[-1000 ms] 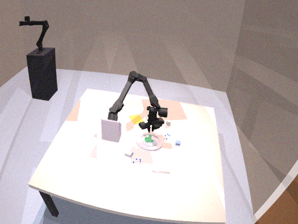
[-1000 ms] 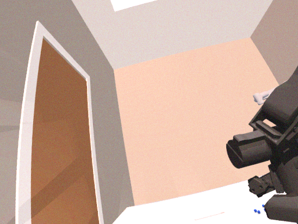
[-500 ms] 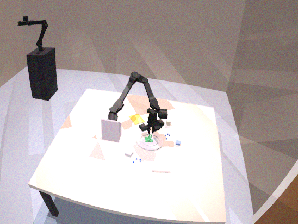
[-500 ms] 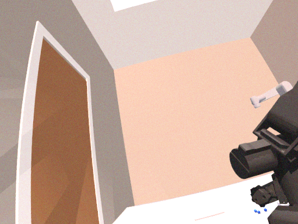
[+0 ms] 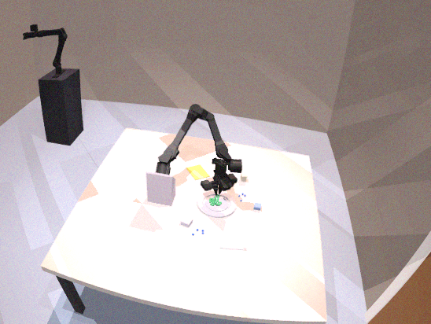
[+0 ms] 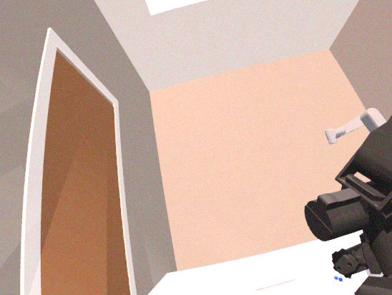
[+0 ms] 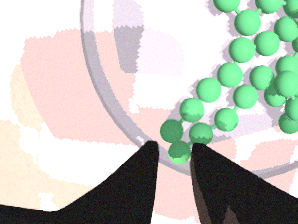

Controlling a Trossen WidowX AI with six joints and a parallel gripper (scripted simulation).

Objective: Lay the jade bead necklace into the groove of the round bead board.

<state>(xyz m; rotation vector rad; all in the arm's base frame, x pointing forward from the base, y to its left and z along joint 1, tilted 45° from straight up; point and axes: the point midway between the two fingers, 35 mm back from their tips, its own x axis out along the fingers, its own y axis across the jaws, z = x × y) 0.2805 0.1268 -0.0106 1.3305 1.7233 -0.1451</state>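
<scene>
The round white bead board lies 6 cm to the right of my gripper tip and 1 cm below it. The rest, counted from my gripper tip: yellow sheet 14 cm behind, 19 cm to the left, 2 cm below; then blue block 22 cm ahead, 4 cm to the right, 1 cm below; then cream block 13 cm ahead, 19 cm to the left.
</scene>
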